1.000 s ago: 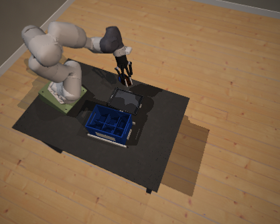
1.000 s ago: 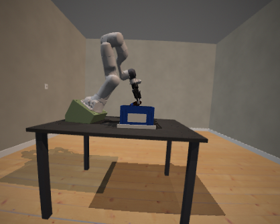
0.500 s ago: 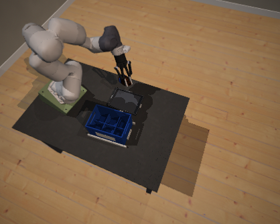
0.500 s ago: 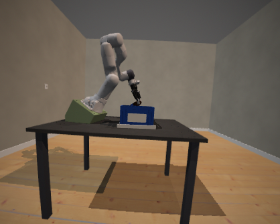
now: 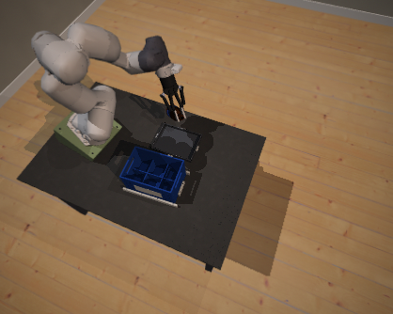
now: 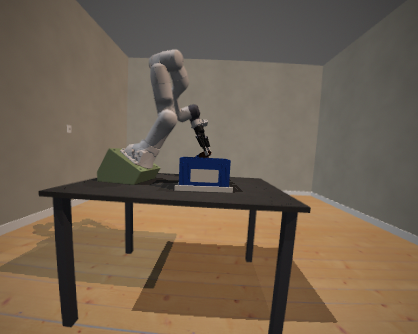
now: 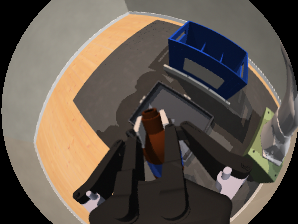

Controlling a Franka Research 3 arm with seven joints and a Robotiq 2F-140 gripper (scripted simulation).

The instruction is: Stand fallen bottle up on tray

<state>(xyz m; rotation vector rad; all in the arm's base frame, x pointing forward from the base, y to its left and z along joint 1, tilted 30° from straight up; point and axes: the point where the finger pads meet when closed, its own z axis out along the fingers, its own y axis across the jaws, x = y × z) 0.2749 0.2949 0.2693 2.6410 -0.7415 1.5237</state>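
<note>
Right now my hand is 3 cm past the brown bottle, 2 cm to the right of it and 4 cm above it. The rest, counted from my hand: blue crate (5 cm ahead, 33 cm to the right, 13 cm below); dark tray (6 cm to the right, 20 cm below).
</note>
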